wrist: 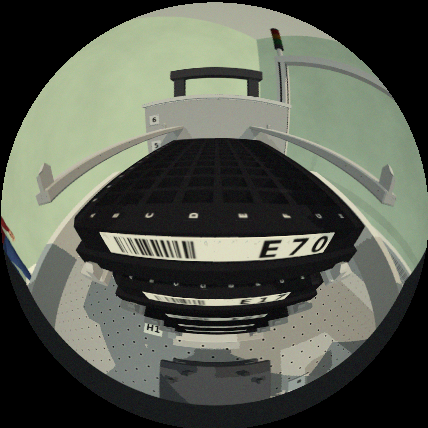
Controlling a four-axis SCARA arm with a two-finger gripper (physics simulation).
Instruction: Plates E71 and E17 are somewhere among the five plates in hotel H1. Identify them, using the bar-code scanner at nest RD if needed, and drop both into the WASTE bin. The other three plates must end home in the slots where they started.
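Places are measured from the arm's base along level axes (x left, y down, z back), in millimetres.
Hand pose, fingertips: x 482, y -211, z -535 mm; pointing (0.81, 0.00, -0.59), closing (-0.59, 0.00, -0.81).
Each offset is from my fingertips to the centre of the thing. "spot": to the spot under its first point.
Plate E70 {dx -20, dy -17, dz +14 mm} (215,270) is black, with a barcode label, and fills the middle of the wrist view, level in hotel H1 {dx +9, dy +46, dz -12 mm} (215,117). Plate E17 {dx -20, dy +11, dz +14 mm} (215,285) shows below it, its label partly shaded. Edges of lower black plates show beneath, their labels too foreshortened to read. My gripper (214,174) is open. Its broad grey fingers reach in from the lower left and lower right, and their tips are partly hidden by E70. No gap closes onto a plate edge in sight. Nest RD's label and the WASTE bin do not show.
Two pale support arms of the hotel curve out left and right above E70. A dark handle {spot: dx +39, dy -96, dz -31 mm} (216,74) tops the hotel. The H1 label {spot: dx -9, dy +198, dz +125 mm} (153,328) and a dark slab {spot: dx -132, dy +139, dz +95 mm} (215,387) show low down. A signal light {spot: dx +215, dy -531, dz -472 mm} (276,39) stands at the back right.
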